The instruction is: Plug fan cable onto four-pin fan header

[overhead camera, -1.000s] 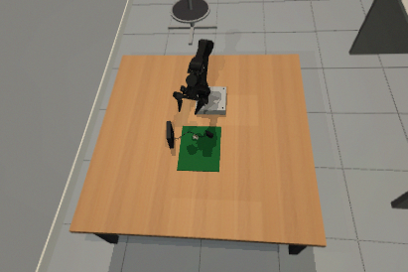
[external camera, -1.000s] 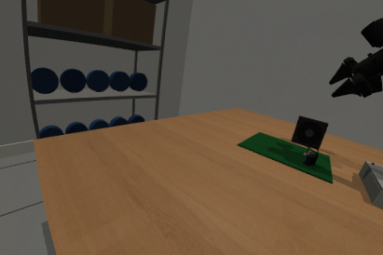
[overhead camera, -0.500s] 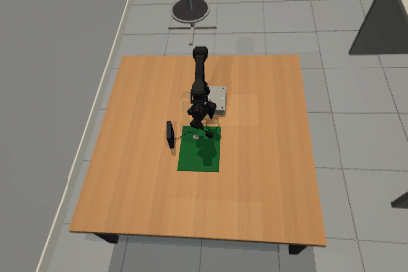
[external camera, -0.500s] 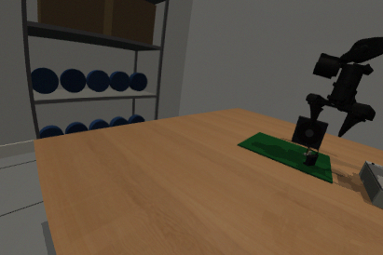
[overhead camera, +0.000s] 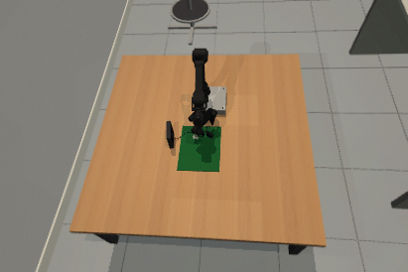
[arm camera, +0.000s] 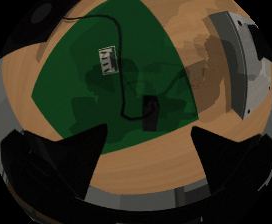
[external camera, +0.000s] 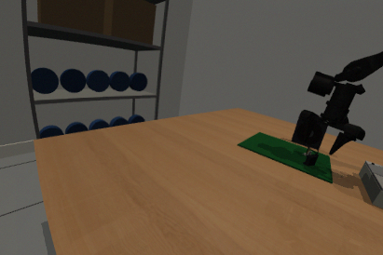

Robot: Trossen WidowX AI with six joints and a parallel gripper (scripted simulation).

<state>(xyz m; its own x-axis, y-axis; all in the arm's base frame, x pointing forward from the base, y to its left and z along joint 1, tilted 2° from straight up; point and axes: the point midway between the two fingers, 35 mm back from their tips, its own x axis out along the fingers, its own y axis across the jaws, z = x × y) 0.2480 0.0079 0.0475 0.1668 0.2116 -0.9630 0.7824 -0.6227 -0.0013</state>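
My gripper tip is 10 mm to the right of the dark plug and 40 mm above it. Round my gripper tip: green board (80 mm ahead, 60 mm to the right, 80 mm below); then black fan (10 mm ahead, 220 mm to the right).
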